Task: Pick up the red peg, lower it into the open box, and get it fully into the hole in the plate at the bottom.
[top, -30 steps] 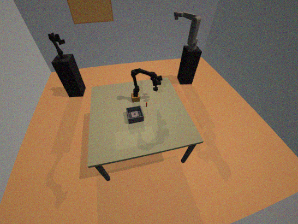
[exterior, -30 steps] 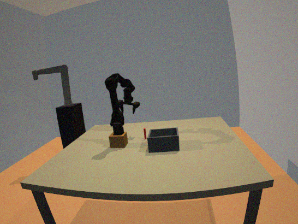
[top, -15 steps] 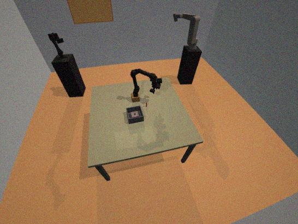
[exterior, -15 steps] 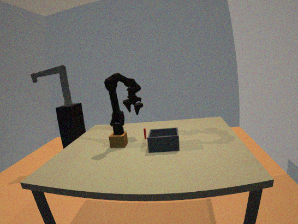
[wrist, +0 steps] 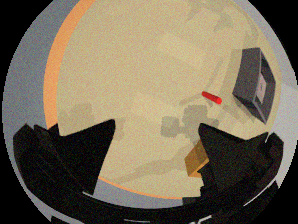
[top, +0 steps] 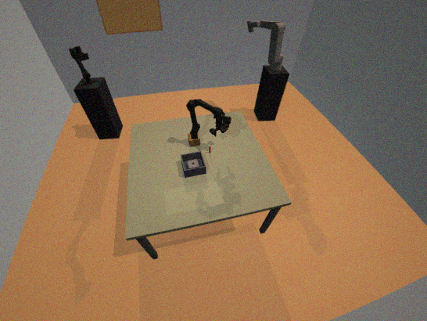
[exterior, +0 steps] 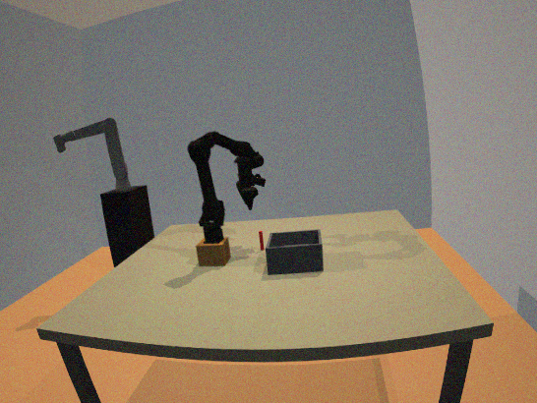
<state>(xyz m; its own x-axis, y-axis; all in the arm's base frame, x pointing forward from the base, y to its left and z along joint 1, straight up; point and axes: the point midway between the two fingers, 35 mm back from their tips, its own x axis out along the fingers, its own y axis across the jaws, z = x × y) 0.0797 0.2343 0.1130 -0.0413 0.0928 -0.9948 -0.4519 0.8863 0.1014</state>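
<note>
My gripper tip is now 120 mm above the red peg, 100 mm to the left of it and 70 mm short of it. From my gripper tip the other things lie so: plate: 260 mm to the right, 250 mm ahead, 120 mm below; dark box: 260 mm to the right, 250 mm ahead, 140 mm below.
</note>
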